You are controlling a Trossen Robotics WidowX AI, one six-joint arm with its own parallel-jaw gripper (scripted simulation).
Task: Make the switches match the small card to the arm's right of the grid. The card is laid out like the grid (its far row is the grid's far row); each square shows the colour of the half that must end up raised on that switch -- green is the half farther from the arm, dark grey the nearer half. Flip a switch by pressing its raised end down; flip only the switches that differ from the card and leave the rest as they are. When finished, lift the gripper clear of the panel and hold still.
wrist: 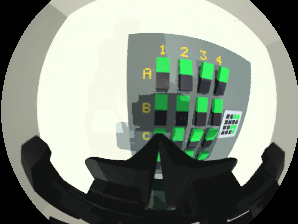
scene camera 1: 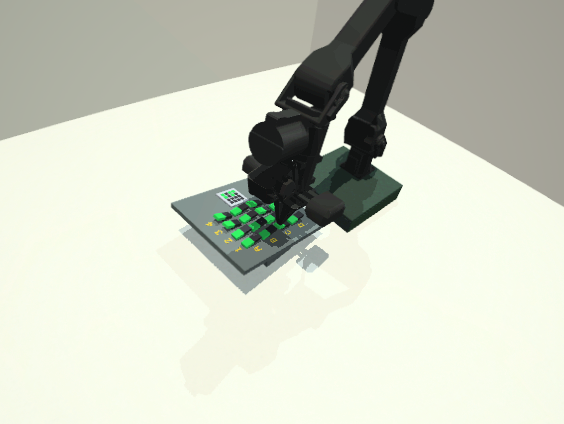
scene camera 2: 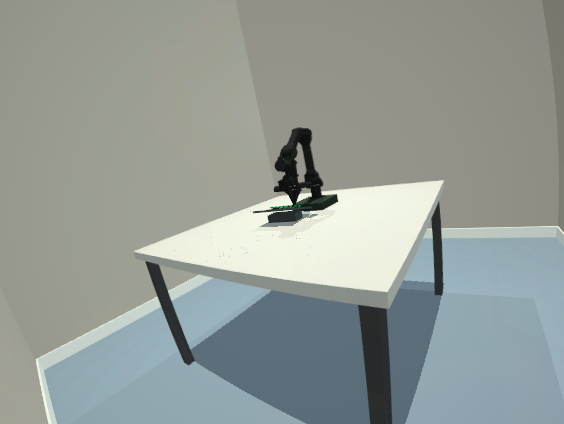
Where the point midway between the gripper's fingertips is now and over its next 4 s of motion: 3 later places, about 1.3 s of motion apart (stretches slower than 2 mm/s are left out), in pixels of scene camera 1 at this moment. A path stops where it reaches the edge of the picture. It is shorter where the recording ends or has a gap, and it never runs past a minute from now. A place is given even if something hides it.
My gripper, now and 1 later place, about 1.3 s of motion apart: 279, 223; 284, 207
